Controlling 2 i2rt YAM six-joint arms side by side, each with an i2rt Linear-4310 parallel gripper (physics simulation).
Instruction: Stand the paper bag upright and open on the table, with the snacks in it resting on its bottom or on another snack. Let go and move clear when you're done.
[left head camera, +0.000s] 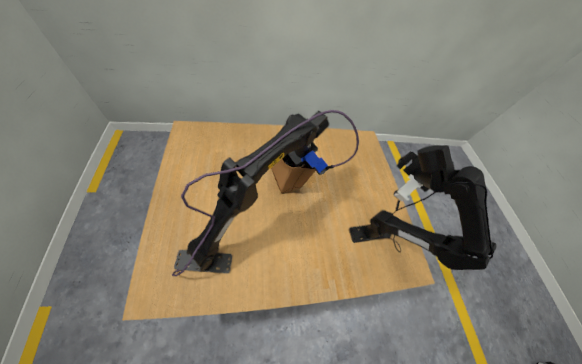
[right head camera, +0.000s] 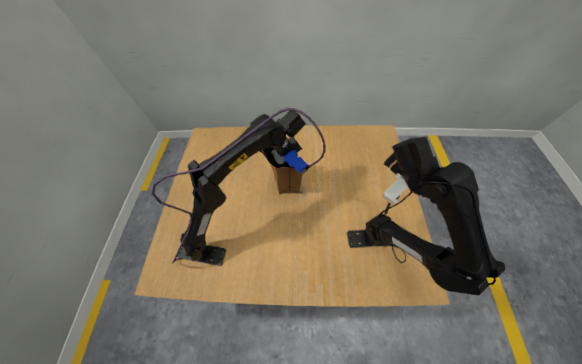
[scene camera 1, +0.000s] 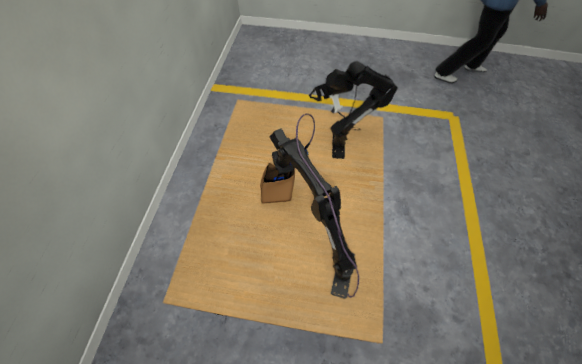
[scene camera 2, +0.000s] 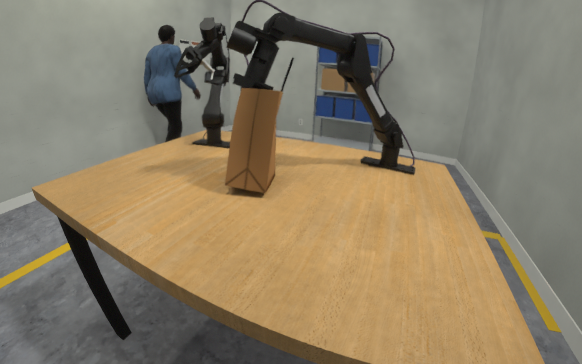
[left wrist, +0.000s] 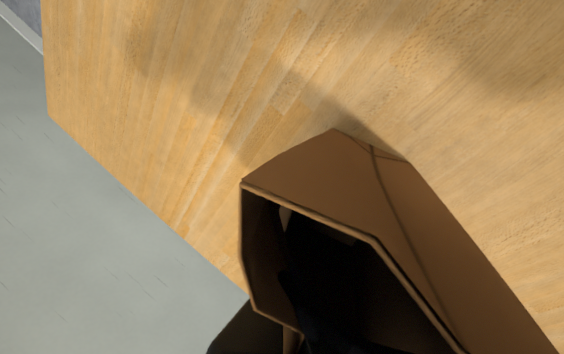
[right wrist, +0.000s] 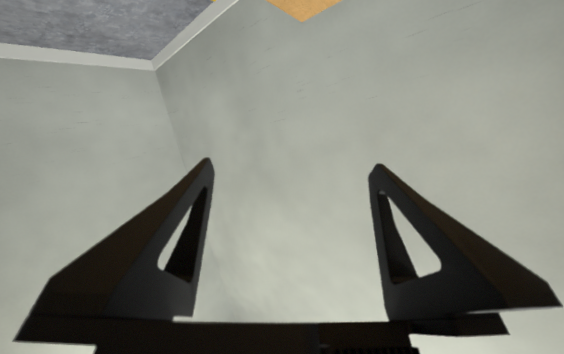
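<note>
The brown paper bag (left head camera: 291, 180) (right head camera: 289, 181) (scene camera 1: 277, 192) (scene camera 2: 252, 140) (left wrist: 330, 175) stands nearly upright on its base, leaning slightly in scene camera 2, its mouth open at the top. My left gripper (scene camera 1: 282, 168) (scene camera 2: 256, 88) is over the mouth and shut on the bag's wall, seen at the bottom of the left wrist view; its fingertips are mostly hidden. A blue snack (scene camera 1: 278, 178) shows deep in the mouth in scene camera 1; how it rests is hidden. My right gripper (scene camera 1: 316, 94) (right wrist: 293, 167) is open and empty, raised far from the bag.
The wooden table (left head camera: 260, 280) (right head camera: 270, 280) (scene camera 1: 250, 260) (scene camera 2: 350, 250) carries both arm bases. A person (scene camera 1: 485, 40) (scene camera 2: 167, 75) is on the floor beyond the table. A shelf unit with blue and brown boxes stands behind in scene camera 2.
</note>
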